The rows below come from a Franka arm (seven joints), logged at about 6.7 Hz.
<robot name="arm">
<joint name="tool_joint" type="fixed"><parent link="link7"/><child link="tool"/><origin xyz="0 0 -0.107" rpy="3.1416 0 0"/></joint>
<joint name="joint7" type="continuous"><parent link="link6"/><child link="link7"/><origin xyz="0.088 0 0"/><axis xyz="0 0 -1"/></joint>
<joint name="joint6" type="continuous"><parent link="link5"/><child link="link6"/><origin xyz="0 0 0"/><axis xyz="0 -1 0"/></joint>
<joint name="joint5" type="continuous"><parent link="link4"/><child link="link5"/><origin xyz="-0.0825 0 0.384"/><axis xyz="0 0 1"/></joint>
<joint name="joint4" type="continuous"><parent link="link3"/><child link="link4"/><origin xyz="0.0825 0 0"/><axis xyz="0 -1 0"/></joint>
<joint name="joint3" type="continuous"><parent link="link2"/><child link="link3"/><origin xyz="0 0 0.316"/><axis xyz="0 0 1"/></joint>
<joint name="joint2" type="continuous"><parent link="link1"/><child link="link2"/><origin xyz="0 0 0"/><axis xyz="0 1 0"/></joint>
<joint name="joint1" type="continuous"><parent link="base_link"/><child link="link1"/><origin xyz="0 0 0.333"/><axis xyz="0 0 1"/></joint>
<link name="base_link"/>
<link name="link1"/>
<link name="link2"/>
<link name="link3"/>
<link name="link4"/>
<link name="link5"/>
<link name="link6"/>
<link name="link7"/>
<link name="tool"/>
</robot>
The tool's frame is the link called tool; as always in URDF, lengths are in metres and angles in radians. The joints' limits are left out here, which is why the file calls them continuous.
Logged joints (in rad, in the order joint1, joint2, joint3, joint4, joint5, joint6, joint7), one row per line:
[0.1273 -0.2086 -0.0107 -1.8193 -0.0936 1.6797 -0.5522]
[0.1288 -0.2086 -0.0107 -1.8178 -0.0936 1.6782 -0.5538]
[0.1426 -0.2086 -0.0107 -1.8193 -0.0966 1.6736 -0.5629]
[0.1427 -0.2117 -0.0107 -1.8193 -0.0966 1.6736 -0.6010]
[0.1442 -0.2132 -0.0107 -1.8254 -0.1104 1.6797 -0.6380]
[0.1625 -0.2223 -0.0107 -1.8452 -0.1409 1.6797 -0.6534]
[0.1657 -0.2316 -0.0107 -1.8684 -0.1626 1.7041 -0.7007]
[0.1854 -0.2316 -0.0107 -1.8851 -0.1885 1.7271 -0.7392]
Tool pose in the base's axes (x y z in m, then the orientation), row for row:
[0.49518 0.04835 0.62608 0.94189 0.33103 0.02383 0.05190]
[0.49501 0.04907 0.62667 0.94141 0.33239 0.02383 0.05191]
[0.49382 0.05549 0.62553 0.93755 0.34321 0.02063 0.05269]
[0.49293 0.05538 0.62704 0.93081 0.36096 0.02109 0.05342]
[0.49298 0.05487 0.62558 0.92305 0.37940 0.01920 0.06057]
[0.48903 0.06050 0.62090 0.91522 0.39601 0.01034 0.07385]
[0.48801 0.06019 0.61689 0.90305 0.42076 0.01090 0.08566]
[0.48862 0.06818 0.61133 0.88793 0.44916 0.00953 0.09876]
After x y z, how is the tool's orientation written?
As a quaternion, x y z w.
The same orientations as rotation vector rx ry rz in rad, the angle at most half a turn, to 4 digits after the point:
[2.8651 1.0069 0.0725]
[2.8636 1.0111 0.0725]
[2.8505 1.0435 0.0627]
[2.8288 1.0970 0.0641]
[2.7931 1.1480 0.0581]
[2.7474 1.1888 0.0310]
[2.6920 1.2543 0.0325]
[2.6267 1.3287 0.0282]

